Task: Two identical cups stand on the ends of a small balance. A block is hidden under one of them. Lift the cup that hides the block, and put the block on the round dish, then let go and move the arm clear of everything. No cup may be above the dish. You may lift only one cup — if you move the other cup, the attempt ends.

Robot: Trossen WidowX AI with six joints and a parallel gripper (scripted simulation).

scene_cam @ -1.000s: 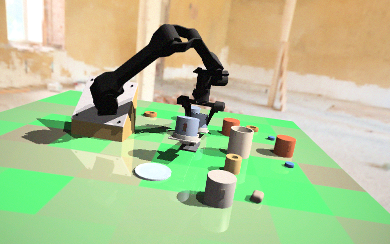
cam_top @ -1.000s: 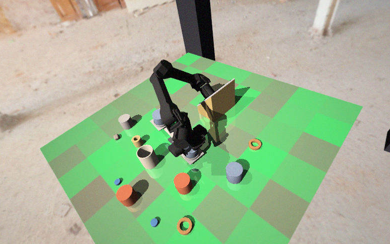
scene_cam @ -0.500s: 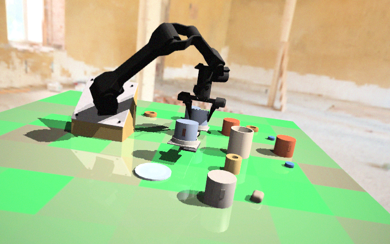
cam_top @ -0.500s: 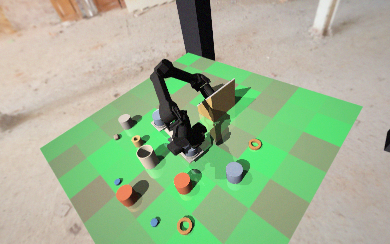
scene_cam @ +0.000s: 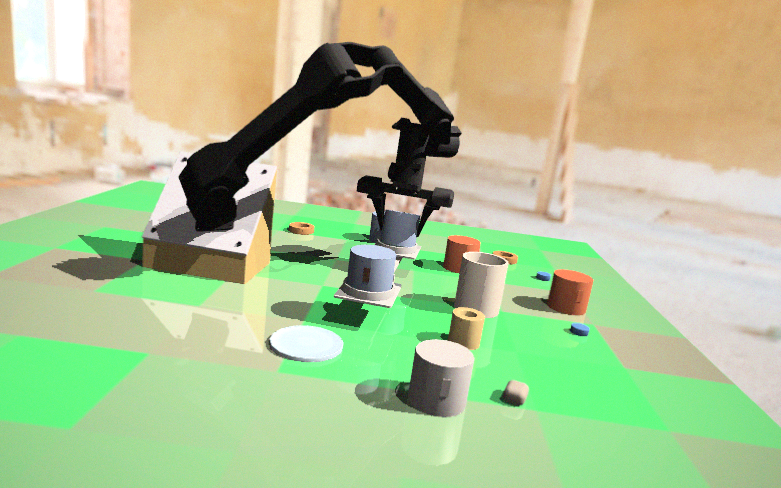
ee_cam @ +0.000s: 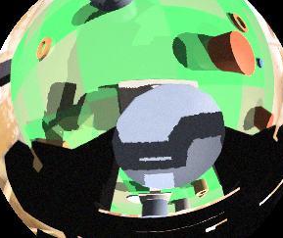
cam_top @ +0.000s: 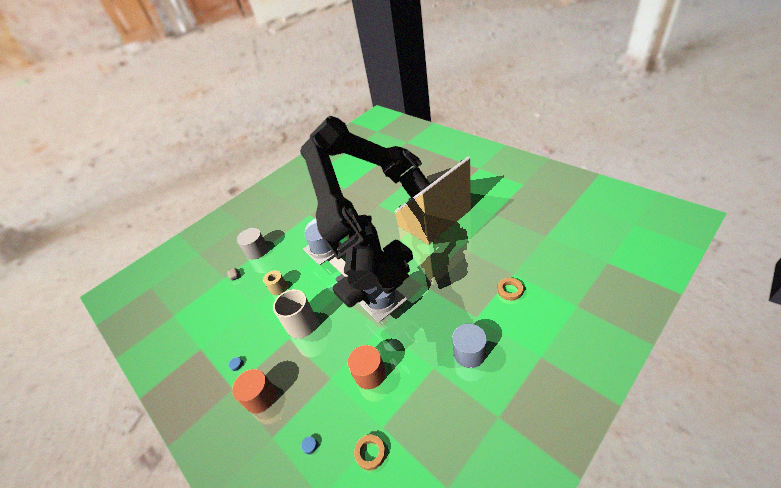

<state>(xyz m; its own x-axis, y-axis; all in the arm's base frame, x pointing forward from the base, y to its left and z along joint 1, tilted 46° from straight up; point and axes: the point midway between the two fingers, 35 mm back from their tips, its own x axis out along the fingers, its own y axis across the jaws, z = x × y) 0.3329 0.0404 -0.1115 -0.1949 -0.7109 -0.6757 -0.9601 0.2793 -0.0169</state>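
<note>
Right now the pale green block is 1 cm below my gripper tip. From my gripper tip the other things lie so: round pale dish: 14 cm behind, 37 cm to the right, 8 cm below.
</note>
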